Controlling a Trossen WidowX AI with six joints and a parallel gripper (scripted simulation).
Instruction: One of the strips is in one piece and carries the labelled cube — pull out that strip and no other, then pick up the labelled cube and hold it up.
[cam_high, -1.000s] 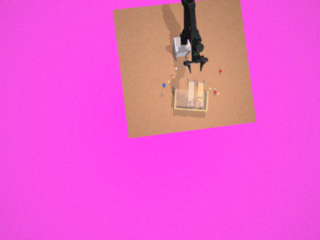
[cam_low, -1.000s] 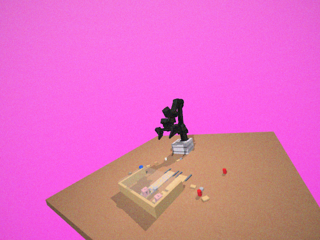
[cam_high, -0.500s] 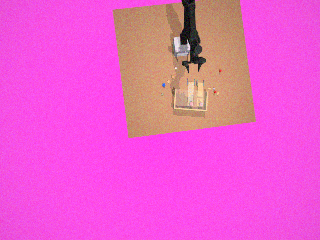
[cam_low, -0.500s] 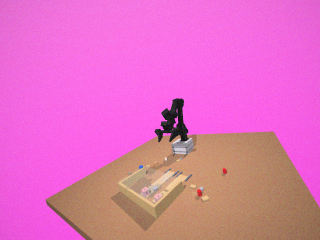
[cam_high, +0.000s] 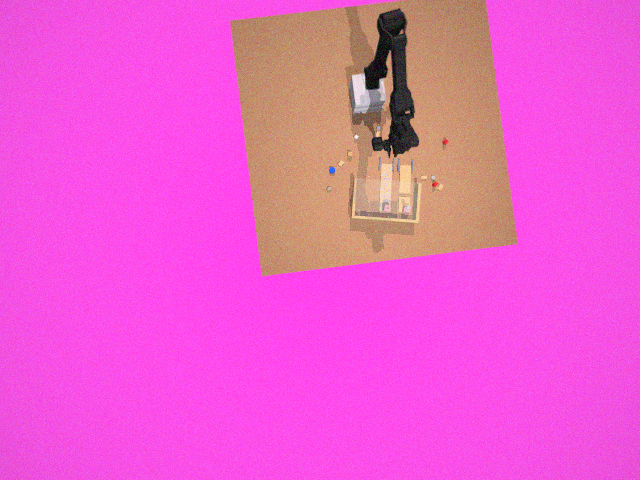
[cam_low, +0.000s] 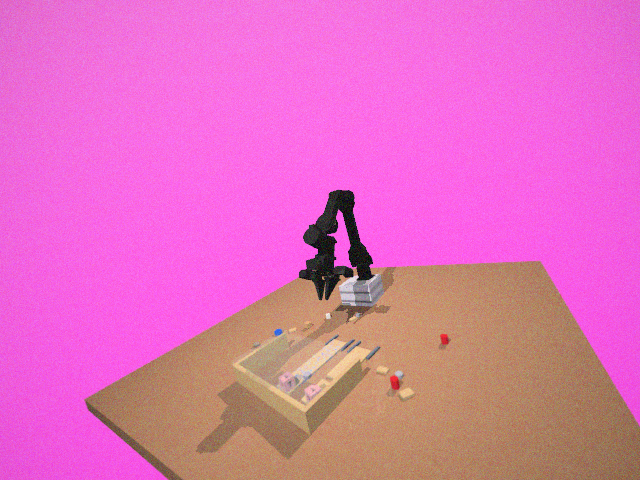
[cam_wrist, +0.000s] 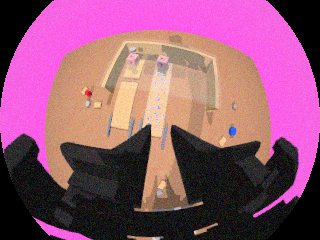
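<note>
My gripper tip is 150 mm above the plain tan strip, 100 mm to the right of it and 70 mm short of it.
</note>
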